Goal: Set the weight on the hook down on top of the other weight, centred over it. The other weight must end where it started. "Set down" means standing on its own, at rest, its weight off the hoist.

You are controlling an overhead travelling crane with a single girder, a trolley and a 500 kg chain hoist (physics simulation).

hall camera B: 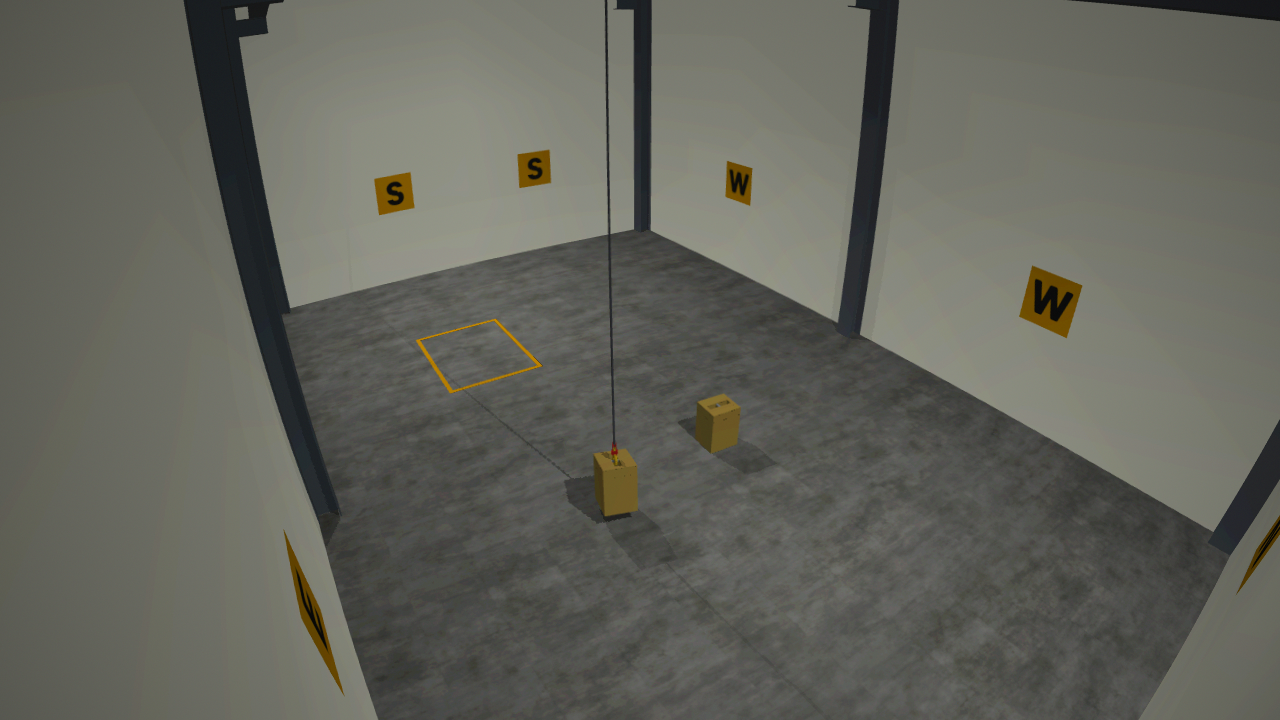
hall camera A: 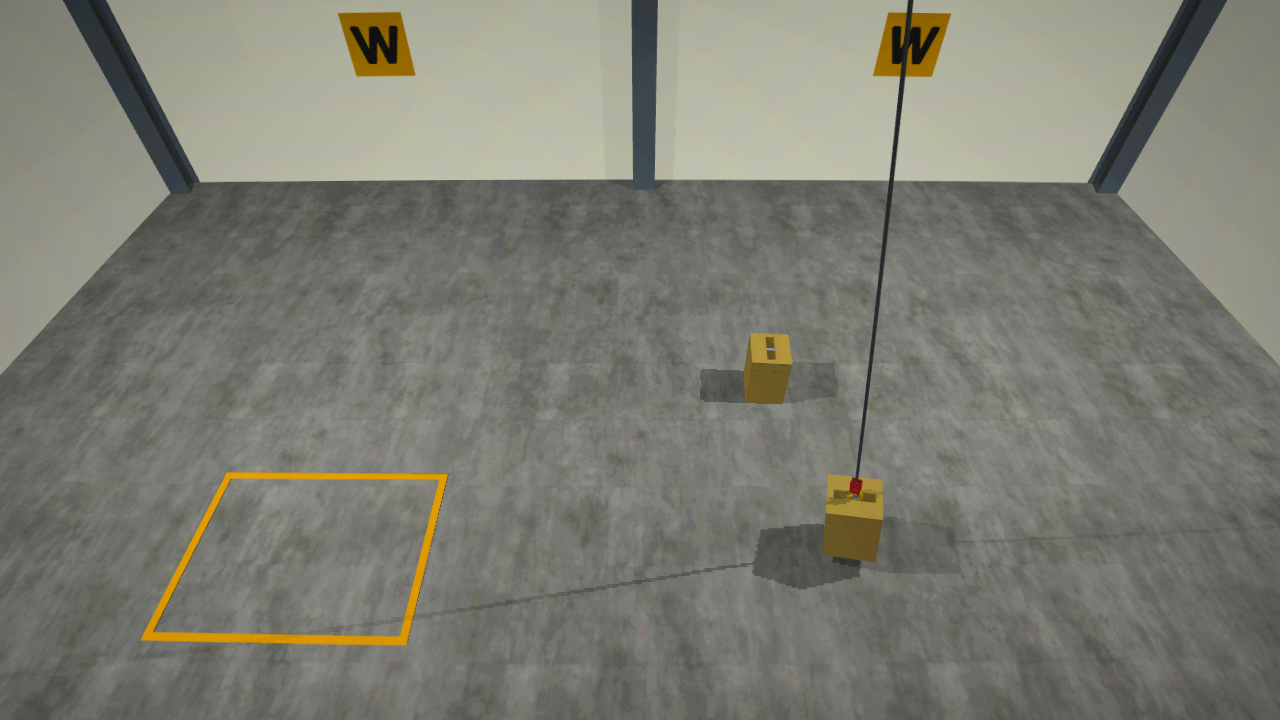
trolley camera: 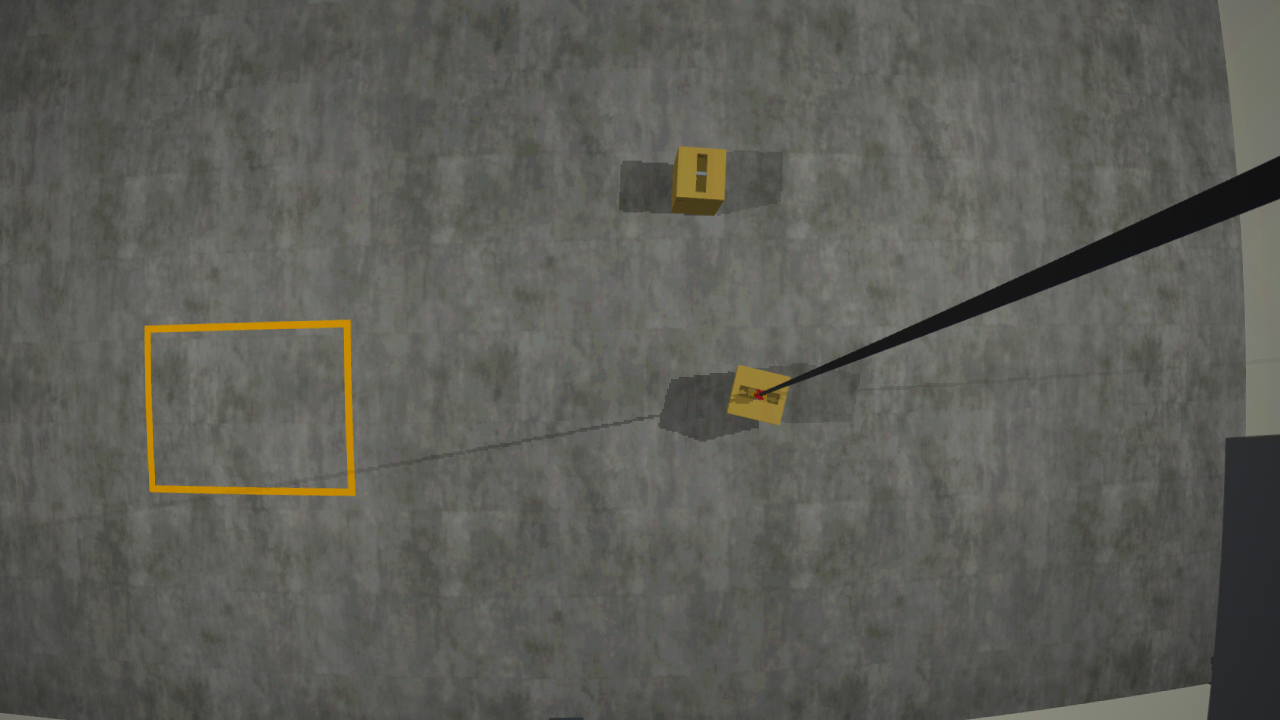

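The crane hook (hall camera A: 855, 488) (hall camera B: 614, 453) (trolley camera: 759, 394), with a red block, is in the top of a yellow box-shaped weight (hall camera A: 852, 537) (hall camera B: 617, 492) (trolley camera: 756, 412). This weight hangs upright on the chain, low over the floor, with a small dark shadow under its base. It is turned a little. The other yellow weight (hall camera A: 766, 383) (hall camera B: 717, 431) (trolley camera: 714, 180) stands upright on the floor, its top slot open. The two are clearly apart: the standing one is farther back and a little to the left in hall camera A, and above and slightly left in the trolley camera.
An orange marked rectangle (hall camera A: 336, 476) (hall camera B: 495, 378) (trolley camera: 247, 325) lies on the floor, left of both weights in hall camera A. A dark column (hall camera A: 643, 89) stands at the W wall. The black chain (hall camera A: 881, 268) (hall camera B: 610, 268) (trolley camera: 1029, 282) rises from the hook. Shadows lie beside both weights.
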